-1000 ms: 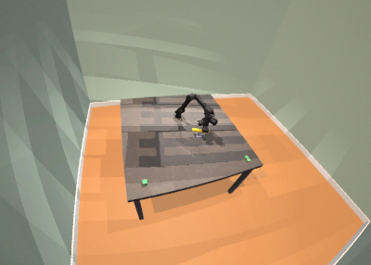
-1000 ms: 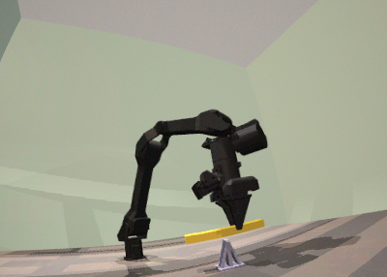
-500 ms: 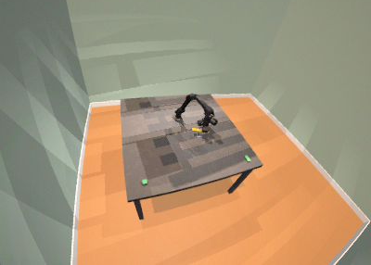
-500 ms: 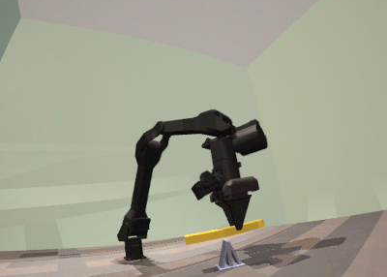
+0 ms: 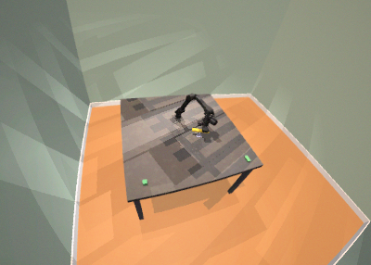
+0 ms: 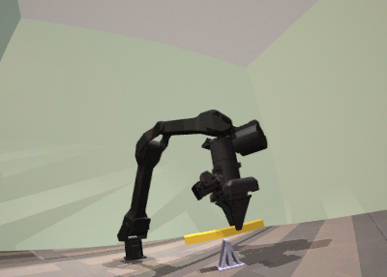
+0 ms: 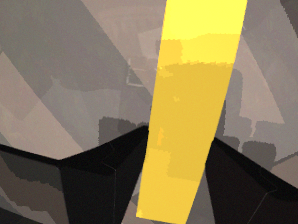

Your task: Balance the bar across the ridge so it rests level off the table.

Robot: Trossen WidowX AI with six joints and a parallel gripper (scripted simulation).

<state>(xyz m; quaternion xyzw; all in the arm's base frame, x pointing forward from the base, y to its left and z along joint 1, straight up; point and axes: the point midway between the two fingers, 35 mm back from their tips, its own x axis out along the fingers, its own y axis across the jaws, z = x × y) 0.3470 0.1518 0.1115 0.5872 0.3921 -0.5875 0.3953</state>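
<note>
Now: the yellow bar 20 mm to the right of my gripper tip and 10 mm behind it. Also, from my gripper tip: small grey ridge stand (50 mm below, 20 mm to the right, 10 mm behind).
</note>
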